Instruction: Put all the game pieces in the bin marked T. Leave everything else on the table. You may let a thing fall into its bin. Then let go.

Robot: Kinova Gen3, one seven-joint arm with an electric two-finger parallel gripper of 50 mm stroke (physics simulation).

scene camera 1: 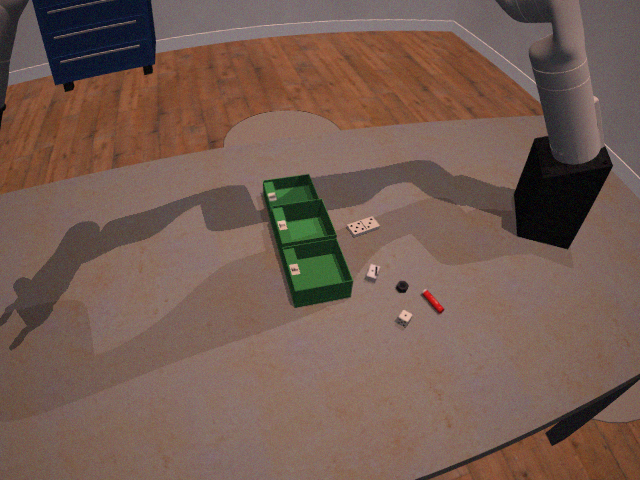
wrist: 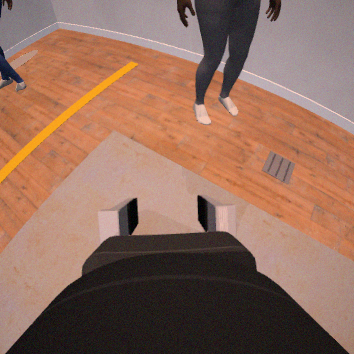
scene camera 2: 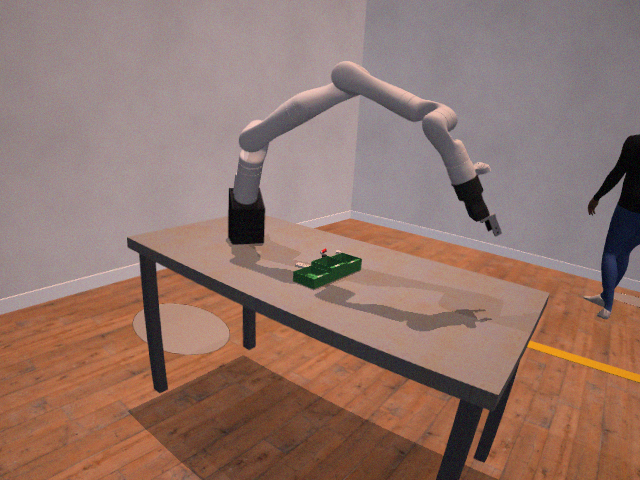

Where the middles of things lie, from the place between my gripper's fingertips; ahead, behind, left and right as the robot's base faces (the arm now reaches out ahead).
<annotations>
Now: hand 470 mm past the green bin tray [scene camera 1: 316,271], 210 mm above it and 150 mm to the left of it.
</annotations>
